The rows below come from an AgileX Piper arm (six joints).
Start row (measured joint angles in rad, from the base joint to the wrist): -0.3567, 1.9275, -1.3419, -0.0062, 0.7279, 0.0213
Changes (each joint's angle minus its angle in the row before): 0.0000, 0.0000, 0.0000, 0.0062, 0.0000, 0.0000; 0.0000, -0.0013, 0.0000, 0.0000, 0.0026, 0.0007; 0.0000, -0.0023, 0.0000, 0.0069, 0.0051, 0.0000; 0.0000, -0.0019, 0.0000, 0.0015, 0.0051, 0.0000; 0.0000, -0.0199, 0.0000, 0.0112, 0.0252, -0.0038; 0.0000, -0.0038, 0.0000, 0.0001, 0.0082, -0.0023; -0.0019, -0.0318, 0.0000, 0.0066, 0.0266, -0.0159; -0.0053, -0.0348, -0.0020, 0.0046, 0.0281, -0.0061; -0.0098, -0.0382, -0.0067, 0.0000, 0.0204, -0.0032; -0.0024, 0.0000, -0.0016, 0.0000, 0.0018, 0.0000; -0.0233, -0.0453, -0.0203, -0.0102, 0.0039, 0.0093; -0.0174, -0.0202, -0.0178, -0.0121, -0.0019, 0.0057; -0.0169, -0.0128, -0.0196, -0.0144, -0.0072, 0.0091; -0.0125, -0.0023, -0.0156, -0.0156, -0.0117, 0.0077; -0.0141, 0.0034, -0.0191, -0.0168, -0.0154, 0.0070; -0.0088, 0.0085, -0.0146, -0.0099, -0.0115, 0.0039; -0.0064, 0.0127, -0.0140, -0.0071, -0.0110, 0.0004; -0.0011, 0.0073, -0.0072, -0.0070, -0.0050, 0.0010; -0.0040, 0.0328, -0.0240, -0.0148, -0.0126, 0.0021; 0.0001, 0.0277, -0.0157, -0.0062, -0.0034, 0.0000
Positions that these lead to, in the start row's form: -0.3567, 1.9275, -1.3419, 0.0000, 0.7279, 0.0213; -0.3567, 1.9262, -1.3419, 0.0000, 0.7305, 0.0220; -0.3567, 1.9239, -1.3419, 0.0069, 0.7356, 0.0220; -0.3567, 1.9220, -1.3419, 0.0084, 0.7407, 0.0220; -0.3567, 1.9021, -1.3419, 0.0196, 0.7659, 0.0182; -0.3567, 1.8983, -1.3419, 0.0197, 0.7741, 0.0159; -0.3586, 1.8665, -1.3419, 0.0263, 0.8007, 0.0000; -0.3639, 1.8317, -1.3439, 0.0309, 0.8288, -0.0061; -0.3737, 1.7935, -1.3506, 0.0309, 0.8492, -0.0093; -0.3761, 1.7935, -1.3522, 0.0309, 0.8510, -0.0093; -0.3994, 1.7482, -1.3725, 0.0207, 0.8549, 0.0000; -0.4168, 1.7280, -1.3903, 0.0086, 0.8530, 0.0057; -0.4337, 1.7152, -1.4099, -0.0058, 0.8458, 0.0148; -0.4462, 1.7129, -1.4255, -0.0214, 0.8341, 0.0225; -0.4603, 1.7163, -1.4446, -0.0382, 0.8187, 0.0295; -0.4691, 1.7248, -1.4592, -0.0481, 0.8072, 0.0334; -0.4755, 1.7375, -1.4732, -0.0552, 0.7962, 0.0338; -0.4766, 1.7448, -1.4804, -0.0622, 0.7912, 0.0348; -0.4806, 1.7776, -1.5044, -0.0770, 0.7786, 0.0369; -0.4805, 1.8053, -1.5201, -0.0832, 0.7752, 0.0369
